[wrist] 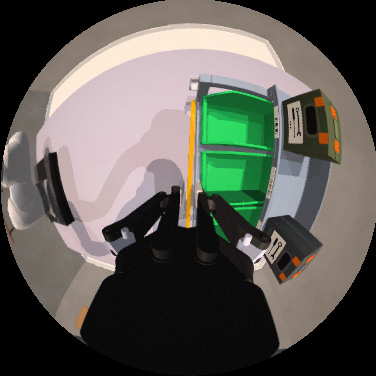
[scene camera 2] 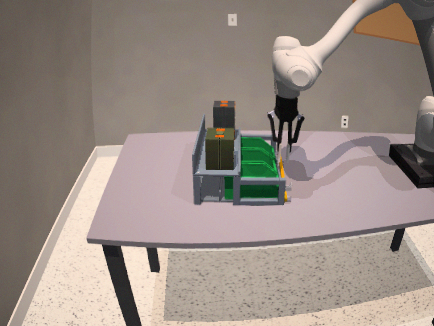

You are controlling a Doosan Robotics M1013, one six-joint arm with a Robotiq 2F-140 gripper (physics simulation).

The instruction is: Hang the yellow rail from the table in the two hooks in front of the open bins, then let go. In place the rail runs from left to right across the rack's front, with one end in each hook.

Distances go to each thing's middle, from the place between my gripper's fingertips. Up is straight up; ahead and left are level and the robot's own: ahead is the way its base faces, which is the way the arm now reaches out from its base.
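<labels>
Olive case (scene camera 2: 219, 143): from my hand, 100 mm above, 200 mm ahead, 150 mm to the left. Dark grey case (wrist: 292, 247): my hand 210 mm short of it, 110 mm below it, 80 mm to the left of it.
</labels>
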